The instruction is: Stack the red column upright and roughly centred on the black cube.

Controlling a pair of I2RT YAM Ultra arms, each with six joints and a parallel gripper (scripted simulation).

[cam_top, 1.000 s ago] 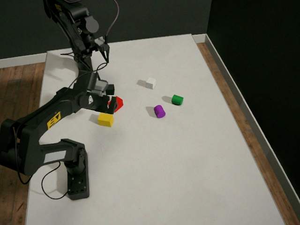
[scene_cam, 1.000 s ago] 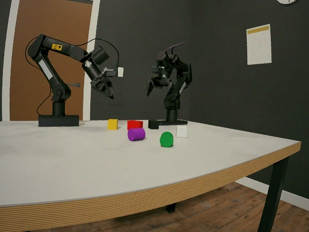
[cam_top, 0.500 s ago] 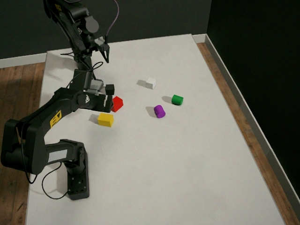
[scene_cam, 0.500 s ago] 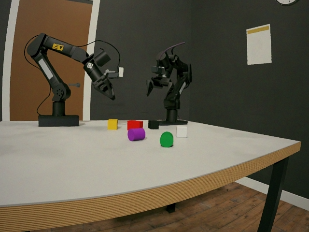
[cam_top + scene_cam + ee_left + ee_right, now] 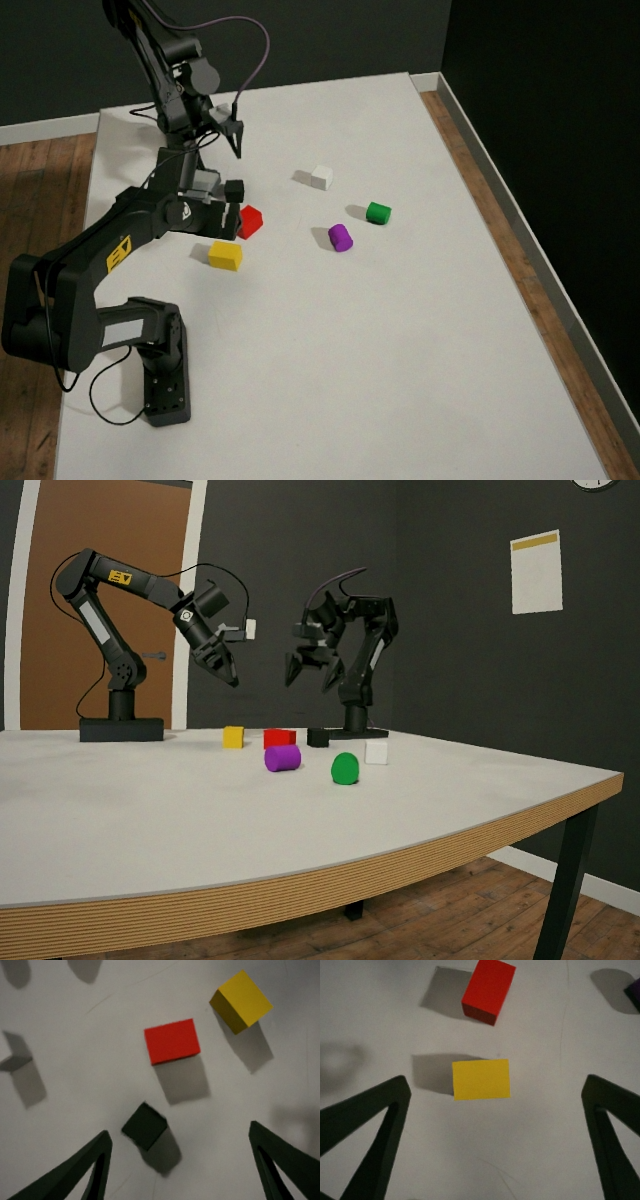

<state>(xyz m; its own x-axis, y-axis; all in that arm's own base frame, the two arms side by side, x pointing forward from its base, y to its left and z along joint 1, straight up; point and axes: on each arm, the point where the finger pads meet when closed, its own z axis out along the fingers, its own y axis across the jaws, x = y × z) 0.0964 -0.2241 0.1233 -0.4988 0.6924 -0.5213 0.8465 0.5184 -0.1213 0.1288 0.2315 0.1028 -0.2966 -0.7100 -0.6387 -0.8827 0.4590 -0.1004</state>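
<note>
Now: left hand 11 cm above the red column, 7 cm to the left of it and 4 cm short of it. Also, from my left hand: white cube: 22 cm ahead, 11 cm below, 5 cm to the left; then yellow block: 16 cm to the right, 11 cm below, 1 cm behind; then black cube: 11 cm below, 3 cm to the left, 2 cm ahead.
</note>
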